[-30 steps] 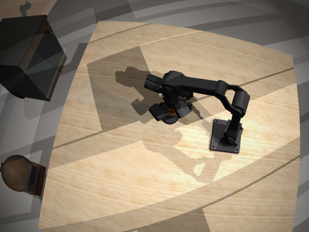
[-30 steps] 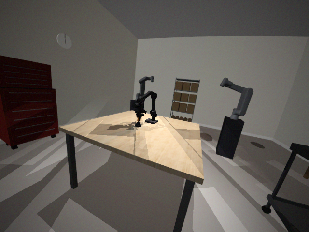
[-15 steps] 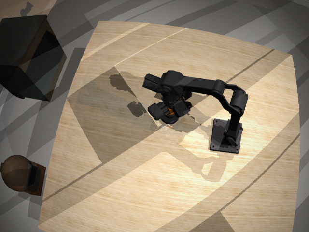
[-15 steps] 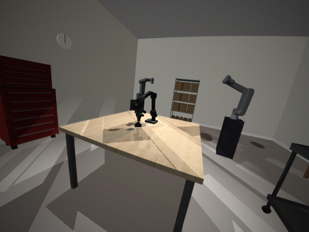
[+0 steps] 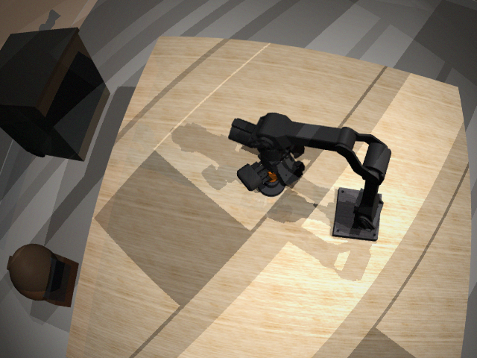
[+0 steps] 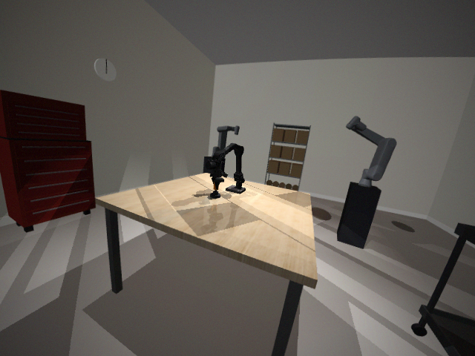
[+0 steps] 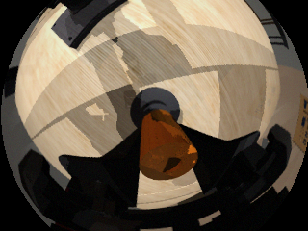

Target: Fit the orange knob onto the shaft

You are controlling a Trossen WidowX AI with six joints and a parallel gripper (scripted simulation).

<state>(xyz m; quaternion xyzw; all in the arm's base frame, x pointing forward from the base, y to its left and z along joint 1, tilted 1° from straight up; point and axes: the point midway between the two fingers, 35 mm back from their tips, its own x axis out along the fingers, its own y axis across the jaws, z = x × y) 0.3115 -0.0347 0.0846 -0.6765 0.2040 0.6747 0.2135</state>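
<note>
The orange knob lies 20 mm above my gripper tip. Also, from my gripper tip: dark round pedestal: 40 mm below.
</note>
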